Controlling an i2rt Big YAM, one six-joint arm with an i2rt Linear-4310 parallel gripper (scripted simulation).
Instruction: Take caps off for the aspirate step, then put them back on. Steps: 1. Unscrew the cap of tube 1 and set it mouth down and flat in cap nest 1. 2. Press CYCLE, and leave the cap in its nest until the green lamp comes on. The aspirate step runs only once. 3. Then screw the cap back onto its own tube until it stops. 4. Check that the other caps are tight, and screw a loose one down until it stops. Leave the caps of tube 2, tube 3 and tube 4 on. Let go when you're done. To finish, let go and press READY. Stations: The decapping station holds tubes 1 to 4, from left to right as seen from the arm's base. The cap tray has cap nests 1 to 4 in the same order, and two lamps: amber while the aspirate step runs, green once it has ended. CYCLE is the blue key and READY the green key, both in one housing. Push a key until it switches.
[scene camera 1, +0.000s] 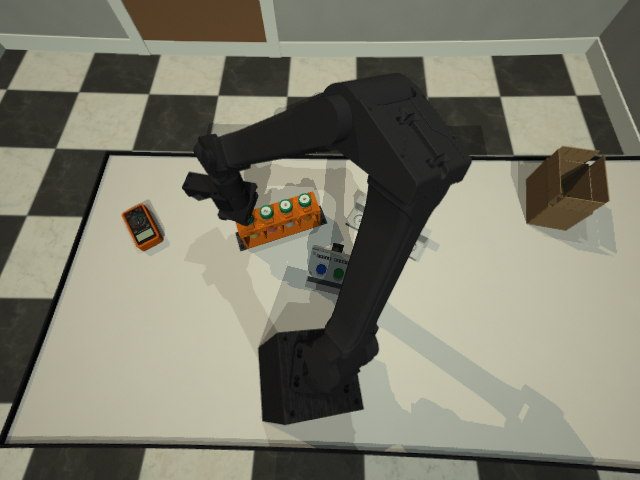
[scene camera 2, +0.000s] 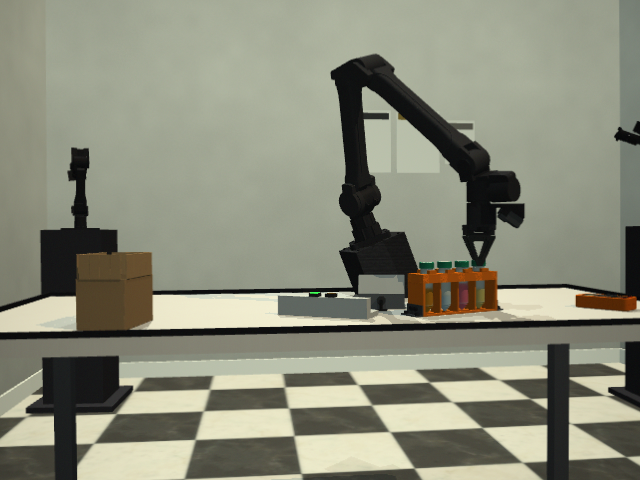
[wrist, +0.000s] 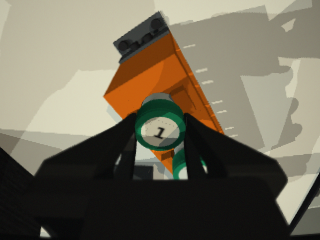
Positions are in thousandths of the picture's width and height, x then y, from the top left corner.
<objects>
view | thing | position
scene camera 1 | my gripper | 387, 457
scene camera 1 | cardboard box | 868, 372
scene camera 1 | key housing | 523, 541
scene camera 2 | my gripper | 748, 553
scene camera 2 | cardboard box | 177, 609
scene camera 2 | key housing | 595, 601
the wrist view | my gripper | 502, 502
</objects>
